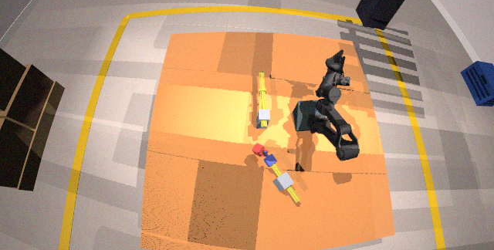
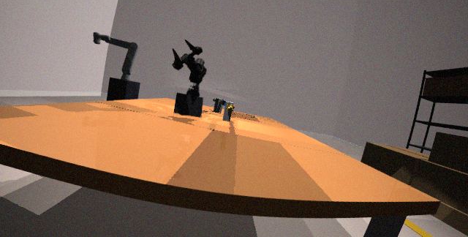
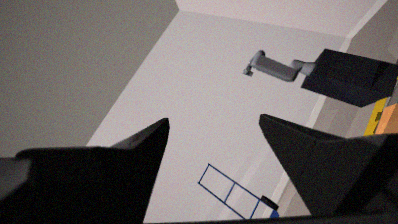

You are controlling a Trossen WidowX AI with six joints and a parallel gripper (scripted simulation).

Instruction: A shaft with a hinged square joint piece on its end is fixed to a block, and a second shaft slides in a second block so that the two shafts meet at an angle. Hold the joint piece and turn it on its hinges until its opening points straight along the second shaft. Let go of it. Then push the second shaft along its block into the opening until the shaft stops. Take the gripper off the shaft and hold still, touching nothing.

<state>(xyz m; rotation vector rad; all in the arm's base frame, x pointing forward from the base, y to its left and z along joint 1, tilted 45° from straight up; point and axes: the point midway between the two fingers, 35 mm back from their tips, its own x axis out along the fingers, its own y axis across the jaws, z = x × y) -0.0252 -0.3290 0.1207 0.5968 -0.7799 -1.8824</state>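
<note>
Now: the joint piece 35 cm ahead of my gripper tip, 34 cm to the left of it and 30 cm below it.
</note>
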